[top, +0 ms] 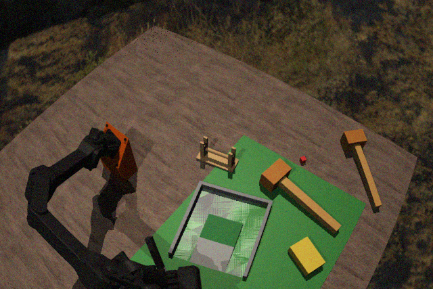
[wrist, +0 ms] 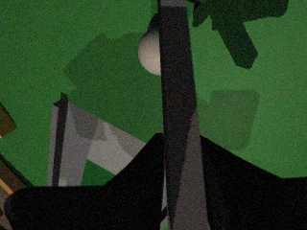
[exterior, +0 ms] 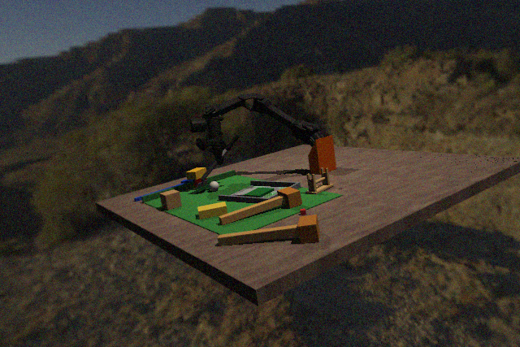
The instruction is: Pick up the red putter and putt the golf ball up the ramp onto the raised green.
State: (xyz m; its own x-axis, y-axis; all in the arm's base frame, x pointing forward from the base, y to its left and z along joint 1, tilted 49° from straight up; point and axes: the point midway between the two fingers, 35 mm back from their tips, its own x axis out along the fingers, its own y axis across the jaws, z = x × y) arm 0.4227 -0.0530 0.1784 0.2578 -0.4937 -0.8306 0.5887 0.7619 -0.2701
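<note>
The white golf ball lies 50 mm ahead of my gripper tip and 80 mm below it. Round my gripper tip: small red cube 30 mm behind, 580 mm to the left, 100 mm below; then wooden cube 260 mm ahead, 70 mm to the left, 80 mm below; then green mat 50 mm ahead, 190 mm to the left, 110 mm below.
</note>
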